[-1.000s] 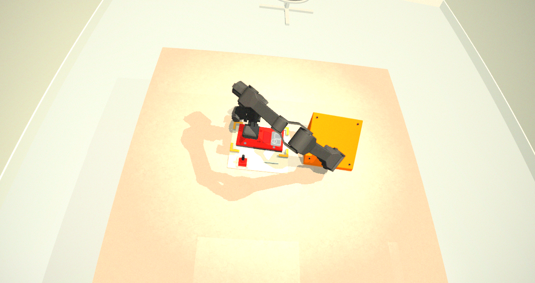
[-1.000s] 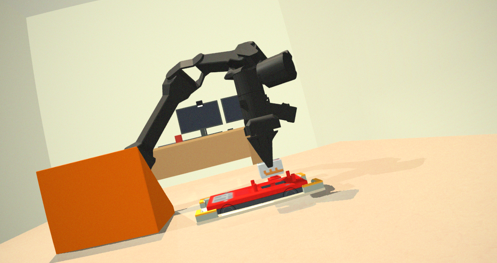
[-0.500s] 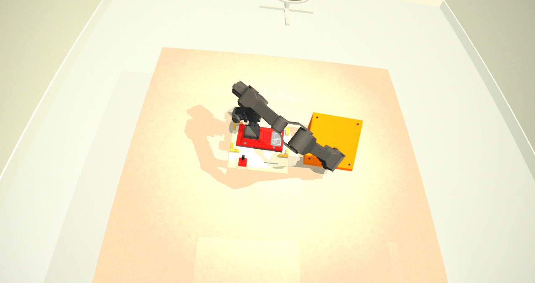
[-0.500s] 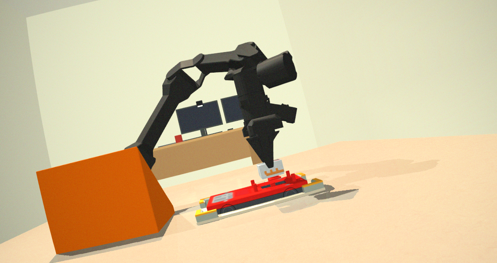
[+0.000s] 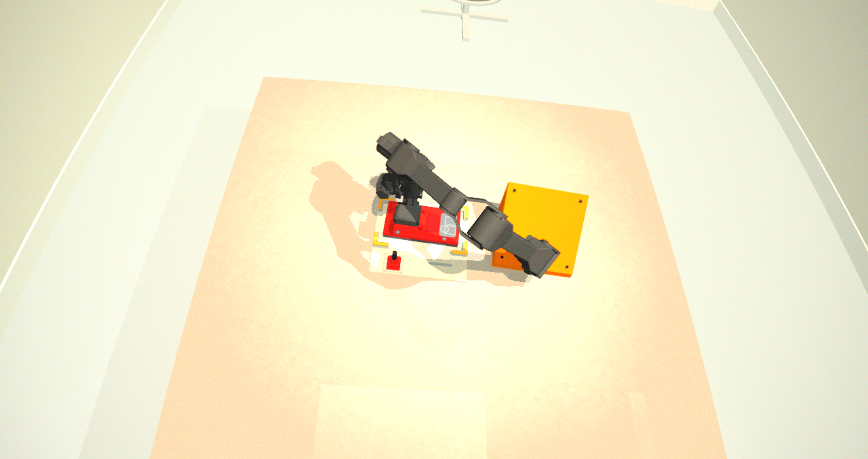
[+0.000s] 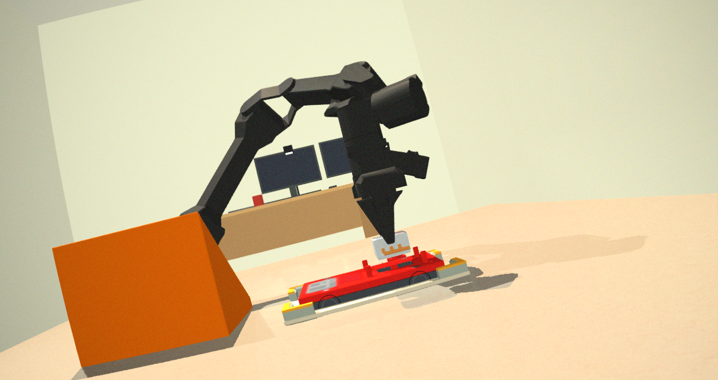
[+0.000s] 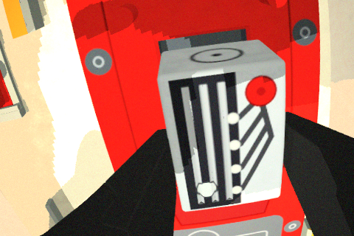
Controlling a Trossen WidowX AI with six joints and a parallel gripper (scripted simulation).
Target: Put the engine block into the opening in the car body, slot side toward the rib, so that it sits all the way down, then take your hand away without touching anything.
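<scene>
Right now my gripper tip is 1 cm above the engine block.
</scene>
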